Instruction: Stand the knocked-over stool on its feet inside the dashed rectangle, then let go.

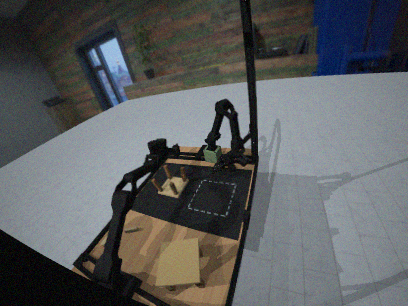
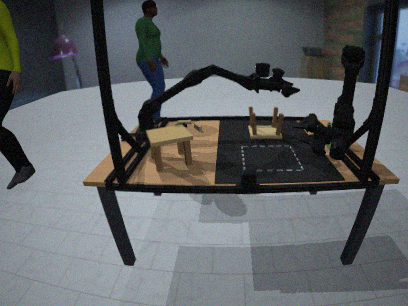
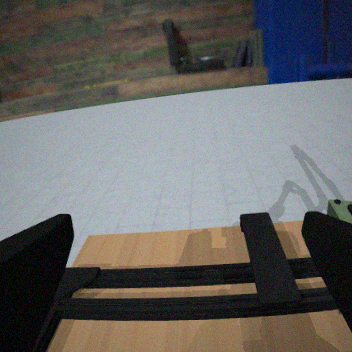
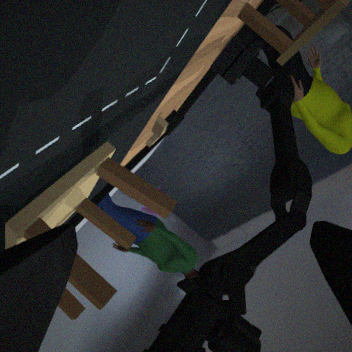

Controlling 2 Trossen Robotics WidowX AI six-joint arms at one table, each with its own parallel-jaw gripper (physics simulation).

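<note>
The small wooden stool [image 1: 173, 186] [image 2: 265, 132] [image 4: 52, 199] lies upside down on the black mat [image 1: 154, 206] [image 2: 230, 164], seat down and legs up. It is outside the dashed rectangle [image 1: 218, 183] [image 2: 272, 170] [image 4: 82, 123], just beside it. My left gripper [image 1: 175, 149] [image 2: 291, 90] [image 3: 190, 224] is open and empty, raised above the table past the stool, facing the table's far edge. My right gripper [image 1: 221, 164] [image 2: 305, 124] [image 4: 195, 234] is open and empty, low over the mat near the stool's legs.
A larger wooden stool [image 1: 178, 261] [image 2: 169, 135] stands upright on the bare wood end. A green block [image 1: 212, 154] [image 3: 340, 209] holds the right arm's base. A small block [image 1: 131, 229] [image 2: 198, 127] lies near the edge. A black post [image 1: 249, 76] [image 2: 102, 76] rises from the frame. People walk behind the table.
</note>
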